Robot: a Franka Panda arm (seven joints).
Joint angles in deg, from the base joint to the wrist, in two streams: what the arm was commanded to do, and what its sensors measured. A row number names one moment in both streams.
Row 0, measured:
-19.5, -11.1, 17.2, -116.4, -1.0, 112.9, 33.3
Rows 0 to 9, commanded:
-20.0, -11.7, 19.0, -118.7, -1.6, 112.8, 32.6
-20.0, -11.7, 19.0, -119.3, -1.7, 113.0, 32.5
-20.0, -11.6, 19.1, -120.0, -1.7, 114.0, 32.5
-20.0, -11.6, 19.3, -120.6, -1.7, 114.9, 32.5
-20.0, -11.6, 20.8, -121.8, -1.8, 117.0, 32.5
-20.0, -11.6, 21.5, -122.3, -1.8, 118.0, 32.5
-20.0, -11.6, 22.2, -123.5, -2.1, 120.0, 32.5
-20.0, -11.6, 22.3, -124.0, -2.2, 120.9, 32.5
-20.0, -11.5, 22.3, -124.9, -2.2, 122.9, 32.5
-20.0, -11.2, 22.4, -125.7, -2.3, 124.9, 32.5
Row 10, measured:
-19.5, -10.7, 21.4, -122.6, -1.1, 119.6, 32.8
